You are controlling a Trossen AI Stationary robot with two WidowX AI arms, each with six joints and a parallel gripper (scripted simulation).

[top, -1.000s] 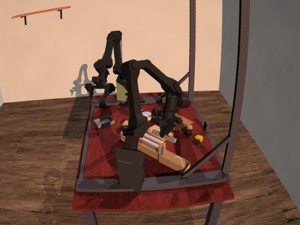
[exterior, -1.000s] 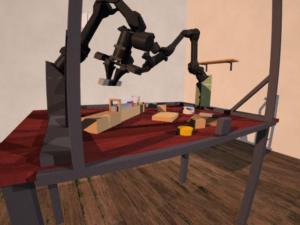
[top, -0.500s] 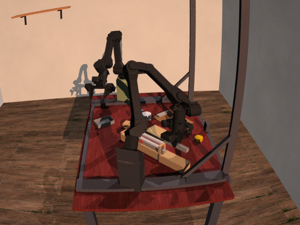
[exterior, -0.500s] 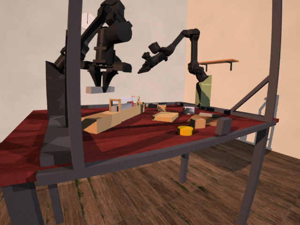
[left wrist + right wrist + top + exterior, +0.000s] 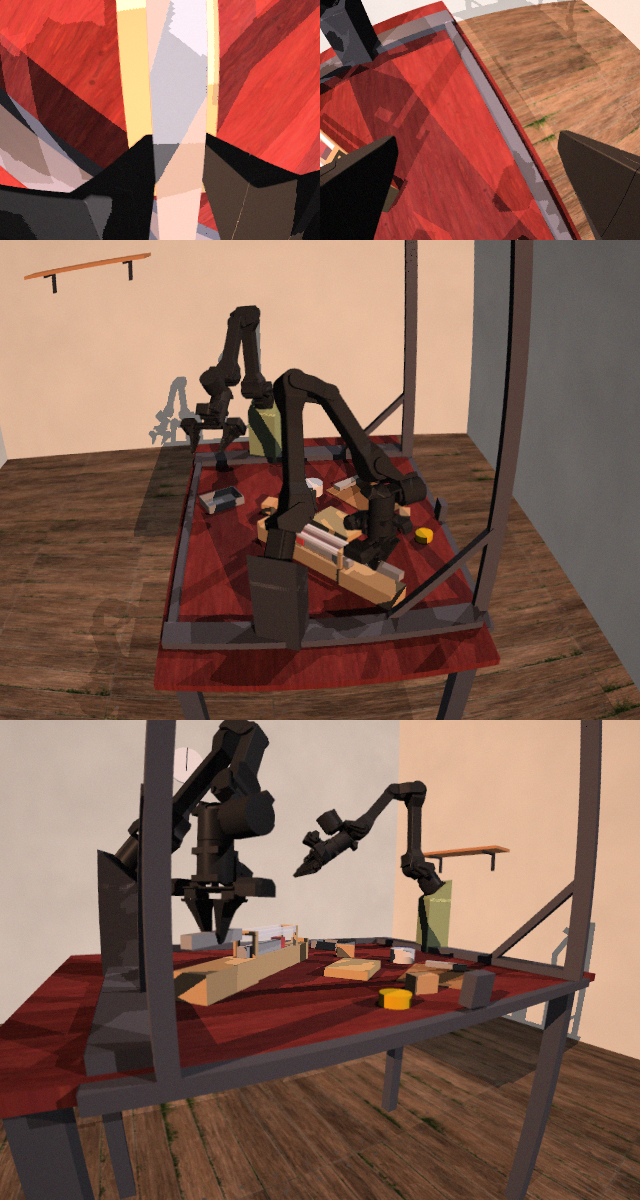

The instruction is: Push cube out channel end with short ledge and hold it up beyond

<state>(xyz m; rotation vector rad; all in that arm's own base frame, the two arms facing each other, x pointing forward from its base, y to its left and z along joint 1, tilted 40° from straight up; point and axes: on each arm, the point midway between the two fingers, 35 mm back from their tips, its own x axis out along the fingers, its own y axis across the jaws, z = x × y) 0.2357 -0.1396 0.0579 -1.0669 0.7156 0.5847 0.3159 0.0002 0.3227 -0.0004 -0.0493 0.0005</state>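
The channel lies 15 cm to the right of my left hand, 13 cm ahead of it and 6 cm below it. Also, from my left hand: yellow disc (22 cm to the right, 18 cm behind, 11 cm below); then grey tray (49 cm to the right, 38 cm ahead, 11 cm below); then flat tan block (32 cm to the right, 11 cm below, 5 cm ahead).
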